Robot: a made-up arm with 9 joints. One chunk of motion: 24 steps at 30 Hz.
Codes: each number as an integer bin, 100 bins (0 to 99) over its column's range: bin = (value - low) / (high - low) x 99, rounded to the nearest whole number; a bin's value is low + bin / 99 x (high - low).
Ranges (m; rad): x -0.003..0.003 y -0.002..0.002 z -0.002..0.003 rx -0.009..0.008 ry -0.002..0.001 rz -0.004..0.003
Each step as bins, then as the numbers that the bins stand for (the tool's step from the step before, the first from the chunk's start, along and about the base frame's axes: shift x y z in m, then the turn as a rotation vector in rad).
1 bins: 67 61 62 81 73 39
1 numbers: 0.00106 0.00046 0.00113 0.00491 0.00021 -0.00124
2 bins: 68 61 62 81 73 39
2 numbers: 0.00112 0.00046 0.00113 0.00491 0.00021 -0.00124
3 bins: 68 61 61 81 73 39
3 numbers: 0.00112 0.00046 0.00108 0.00491 0.00021 -0.00124
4 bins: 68 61 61 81 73 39
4 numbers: 0.00112 0.00046 0.00108 0.00491 0.00021 -0.00124
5 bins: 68 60 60 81 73 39
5 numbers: 0.00112 0.00042 0.00103 0.00491 0.00021 -0.00124
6 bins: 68 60 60 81 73 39
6 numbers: 0.00112 0.00042 0.00103 0.00491 0.00021 -0.00124
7 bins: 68 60 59 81 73 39
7 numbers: 0.00112 0.00042 0.00098 0.00491 0.00021 -0.00124
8 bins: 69 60 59 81 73 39
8 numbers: 0.00118 0.00042 0.00098 0.00491 0.00021 -0.00124
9 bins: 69 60 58 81 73 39
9 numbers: 0.00118 0.00042 0.00093 0.00491 0.00021 -0.00124
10 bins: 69 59 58 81 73 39
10 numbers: 0.00118 0.00038 0.00093 0.00491 0.00021 -0.00124
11 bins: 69 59 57 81 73 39
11 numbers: 0.00118 0.00038 0.00088 0.00491 0.00021 -0.00124
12 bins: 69 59 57 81 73 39
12 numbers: 0.00118 0.00038 0.00088 0.00491 0.00021 -0.00124
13 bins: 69 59 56 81 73 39
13 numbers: 0.00118 0.00038 0.00083 0.00491 0.00021 -0.00124
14 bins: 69 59 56 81 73 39
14 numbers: 0.00118 0.00038 0.00083 0.00491 0.00021 -0.00124
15 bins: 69 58 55 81 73 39
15 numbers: 0.00118 0.00034 0.00078 0.00491 0.00021 -0.00124
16 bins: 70 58 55 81 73 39
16 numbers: 0.00124 0.00034 0.00078 0.00491 0.00021 -0.00124
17 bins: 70 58 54 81 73 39
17 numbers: 0.00124 0.00034 0.00073 0.00491 0.00021 -0.00124
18 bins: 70 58 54 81 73 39
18 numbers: 0.00124 0.00034 0.00073 0.00491 0.00021 -0.00124
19 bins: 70 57 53 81 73 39
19 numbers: 0.00124 0.00030 0.00068 0.00491 0.00021 -0.00124
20 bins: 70 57 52 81 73 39
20 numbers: 0.00124 0.00030 0.00063 0.00491 0.00021 -0.00124
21 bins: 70 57 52 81 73 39
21 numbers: 0.00124 0.00030 0.00063 0.00491 0.00021 -0.00124
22 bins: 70 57 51 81 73 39
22 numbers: 0.00124 0.00030 0.00058 0.00491 0.00021 -0.00124
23 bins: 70 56 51 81 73 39
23 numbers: 0.00124 0.00026 0.00058 0.00491 0.00021 -0.00124
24 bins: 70 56 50 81 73 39
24 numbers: 0.00124 0.00026 0.00053 0.00491 0.00021 -0.00124
